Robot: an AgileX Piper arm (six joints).
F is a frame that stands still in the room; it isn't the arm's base.
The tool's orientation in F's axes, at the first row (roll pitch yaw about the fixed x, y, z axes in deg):
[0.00, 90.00, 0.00]
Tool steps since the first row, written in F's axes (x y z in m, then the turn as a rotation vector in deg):
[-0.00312, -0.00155, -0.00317, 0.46, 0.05, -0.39]
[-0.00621, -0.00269, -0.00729, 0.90, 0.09, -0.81]
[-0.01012, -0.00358, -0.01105, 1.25, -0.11, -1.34]
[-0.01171, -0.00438, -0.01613, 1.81, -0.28, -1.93]
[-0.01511, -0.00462, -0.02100, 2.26, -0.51, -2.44]
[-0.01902, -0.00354, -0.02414, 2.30, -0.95, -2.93]
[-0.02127, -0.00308, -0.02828, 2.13, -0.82, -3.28]
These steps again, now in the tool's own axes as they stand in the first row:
[0.00317, -0.00155, -0.00312, 0.39, 0.05, 0.46]
[0.00729, -0.00269, -0.00621, 0.81, 0.09, 0.90]
[0.01105, -0.00358, -0.01012, 1.34, -0.11, 1.25]
[0.01613, -0.00438, -0.01171, 1.93, -0.28, 1.81]
[0.02100, -0.00462, -0.01511, 2.44, -0.51, 2.26]
[0.02414, -0.00354, -0.01902, 2.93, -0.95, 2.30]
[0.02828, -0.00308, -0.02127, 3.28, -0.82, 2.13]

